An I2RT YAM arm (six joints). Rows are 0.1 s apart.
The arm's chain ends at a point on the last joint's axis. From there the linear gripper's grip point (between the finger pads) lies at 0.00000 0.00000 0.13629 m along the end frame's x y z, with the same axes.
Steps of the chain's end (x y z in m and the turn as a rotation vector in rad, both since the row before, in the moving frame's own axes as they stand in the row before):
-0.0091 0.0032 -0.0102 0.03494 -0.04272 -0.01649
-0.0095 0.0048 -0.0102 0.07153 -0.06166 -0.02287
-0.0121 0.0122 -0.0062 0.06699 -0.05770 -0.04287
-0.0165 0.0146 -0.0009 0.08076 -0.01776 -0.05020
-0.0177 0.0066 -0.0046 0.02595 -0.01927 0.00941
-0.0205 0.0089 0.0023 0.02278 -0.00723 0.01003
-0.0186 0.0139 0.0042 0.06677 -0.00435 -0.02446
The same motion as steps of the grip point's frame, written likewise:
-0.0150 -0.0015 -0.0104 0.03494 -0.04272 -0.01649
-0.0180 -0.0048 -0.0108 0.07153 -0.06166 -0.02287
-0.0201 0.0033 -0.0067 0.06699 -0.05770 -0.04287
-0.0192 0.0037 -0.0014 0.08076 -0.01776 -0.05020
-0.0203 0.0031 -0.0047 0.02595 -0.01927 0.00941
-0.0215 0.0058 0.0023 0.02278 -0.00723 0.01003
-0.0193 0.0048 0.0039 0.06677 -0.00435 -0.02446

